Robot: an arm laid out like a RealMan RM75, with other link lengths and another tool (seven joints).
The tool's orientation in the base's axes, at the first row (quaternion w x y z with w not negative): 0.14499, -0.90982, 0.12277, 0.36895
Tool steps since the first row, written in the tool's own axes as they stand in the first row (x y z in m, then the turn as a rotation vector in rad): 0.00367, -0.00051, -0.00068, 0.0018, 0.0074, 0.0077; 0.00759, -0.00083, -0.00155, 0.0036, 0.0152, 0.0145; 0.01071, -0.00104, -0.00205, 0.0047, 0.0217, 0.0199; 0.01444, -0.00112, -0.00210, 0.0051, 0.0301, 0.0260; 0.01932, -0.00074, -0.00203, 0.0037, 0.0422, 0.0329; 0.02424, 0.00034, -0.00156, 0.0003, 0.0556, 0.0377; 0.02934, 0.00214, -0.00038, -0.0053, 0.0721, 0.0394; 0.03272, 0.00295, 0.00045, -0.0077, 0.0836, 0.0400; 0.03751, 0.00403, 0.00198, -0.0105, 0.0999, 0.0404; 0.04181, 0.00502, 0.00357, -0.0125, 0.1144, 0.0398; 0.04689, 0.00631, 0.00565, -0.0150, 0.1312, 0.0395; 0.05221, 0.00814, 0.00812, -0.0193, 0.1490, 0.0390; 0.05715, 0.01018, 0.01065, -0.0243, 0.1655, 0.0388
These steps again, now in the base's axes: 0.00316, -0.00020, -0.00204, -0.0061, -0.0043, -0.0078; 0.00655, -0.00066, -0.00416, -0.0117, -0.0094, -0.0151; 0.00912, -0.00101, -0.00599, -0.0165, -0.0136, -0.0207; 0.01178, -0.00139, -0.00857, -0.0229, -0.0193, -0.0266; 0.01501, -0.00228, -0.01214, -0.0323, -0.0279, -0.0325; 0.01779, -0.00369, -0.01613, -0.0421, -0.0383, -0.0357; 0.02000, -0.00554, -0.02085, -0.0526, -0.0523, -0.0358; 0.02156, -0.00639, -0.02395, -0.0584, -0.0625, -0.0365; 0.02358, -0.00740, -0.02857, -0.0660, -0.0771, -0.0376; 0.02524, -0.00826, -0.03288, -0.0718, -0.0906, -0.0383; 0.02703, -0.00931, -0.03812, -0.0789, -0.1060, -0.0392; 0.02857, -0.01075, -0.04389, -0.0875, -0.1222, -0.0389; 0.02973, -0.01232, -0.04947, -0.0963, -0.1370, -0.0381
